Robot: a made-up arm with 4 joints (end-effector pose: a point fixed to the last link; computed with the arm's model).
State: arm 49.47 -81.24 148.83 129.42
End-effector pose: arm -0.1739 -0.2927 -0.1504 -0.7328 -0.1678 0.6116 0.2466
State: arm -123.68 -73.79 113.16 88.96
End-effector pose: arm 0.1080 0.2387 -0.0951 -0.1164 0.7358 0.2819 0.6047
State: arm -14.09 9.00 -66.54 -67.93
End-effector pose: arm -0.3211 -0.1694 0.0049 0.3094 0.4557 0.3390 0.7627
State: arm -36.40 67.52 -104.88 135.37
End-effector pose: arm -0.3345 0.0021 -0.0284 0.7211 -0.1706 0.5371 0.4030
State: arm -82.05 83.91 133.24 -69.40
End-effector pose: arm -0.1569 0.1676 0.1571 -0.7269 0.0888 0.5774 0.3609
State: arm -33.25 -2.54 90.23 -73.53
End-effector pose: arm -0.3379 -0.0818 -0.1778 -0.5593 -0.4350 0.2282 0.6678
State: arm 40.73 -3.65 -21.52 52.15
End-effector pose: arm -0.1657 -0.2075 -0.0943 -0.1137 0.1513 -0.0918 0.9776
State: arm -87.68 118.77 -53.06 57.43
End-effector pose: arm -0.0387 0.2459 -0.0276 0.6840 -0.4205 0.5499 0.2301
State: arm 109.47 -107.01 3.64 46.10
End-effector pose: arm 0.0661 -0.2672 -0.0871 0.1885 0.7813 0.2905 0.5193
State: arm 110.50 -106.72 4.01 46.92
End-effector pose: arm 0.0705 -0.2644 -0.0868 0.1775 0.7823 0.2903 0.5217
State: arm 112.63 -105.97 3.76 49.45
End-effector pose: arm 0.0795 -0.2566 -0.0858 0.1438 0.7852 0.2929 0.5263
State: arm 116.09 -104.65 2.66 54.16
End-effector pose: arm 0.0926 -0.2420 -0.0846 0.0814 0.7872 0.2986 0.5334
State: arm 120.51 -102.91 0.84 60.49
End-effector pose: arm 0.1061 -0.2220 -0.0839 -0.0023 0.7821 0.3067 0.5424
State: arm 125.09 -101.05 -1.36 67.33
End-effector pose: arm 0.1159 -0.2009 -0.0843 -0.0910 0.7665 0.3150 0.5522
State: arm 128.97 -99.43 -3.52 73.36
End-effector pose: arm 0.1209 -0.1833 -0.0860 -0.1671 0.7442 0.3222 0.5607
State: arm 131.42 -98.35 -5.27 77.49
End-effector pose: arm 0.1222 -0.1724 -0.0877 -0.2178 0.7245 0.3271 0.5663
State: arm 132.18 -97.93 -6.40 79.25
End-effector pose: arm 0.1215 -0.1688 -0.0886 -0.2393 0.7151 0.3298 0.5680
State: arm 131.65 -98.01 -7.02 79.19
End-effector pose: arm 0.1198 -0.1703 -0.0885 -0.2390 0.7156 0.3308 0.5669
